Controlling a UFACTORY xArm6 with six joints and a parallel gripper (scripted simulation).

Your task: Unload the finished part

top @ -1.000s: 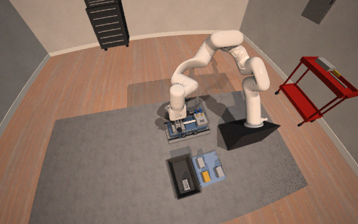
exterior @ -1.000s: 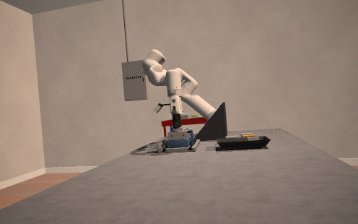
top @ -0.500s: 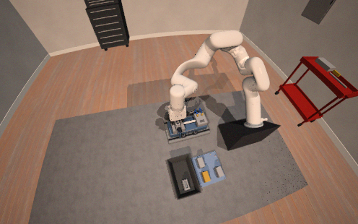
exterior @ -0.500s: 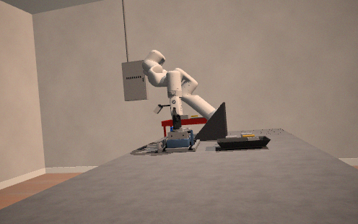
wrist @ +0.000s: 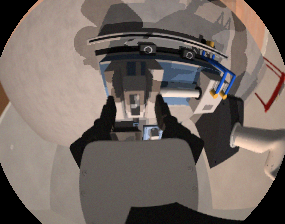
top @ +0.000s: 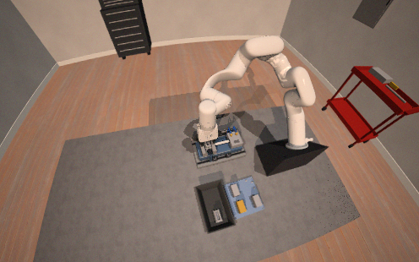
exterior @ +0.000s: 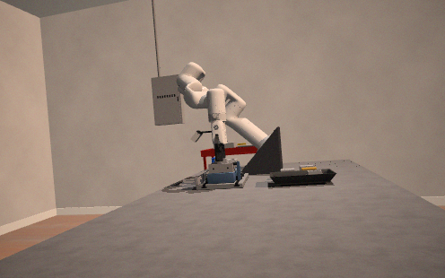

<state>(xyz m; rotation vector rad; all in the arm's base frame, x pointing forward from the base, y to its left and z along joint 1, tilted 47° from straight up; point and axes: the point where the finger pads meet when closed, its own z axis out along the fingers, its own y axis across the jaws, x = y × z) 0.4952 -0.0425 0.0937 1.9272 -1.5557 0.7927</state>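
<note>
My gripper is now 70 mm past the blue vise, 10 mm to the left of it and 80 mm above it. Also, from my hand: light blue pallet 170 mm behind, 300 mm to the left, 120 mm below; then brass block 140 mm behind, 350 mm to the left, 100 mm below.
</note>
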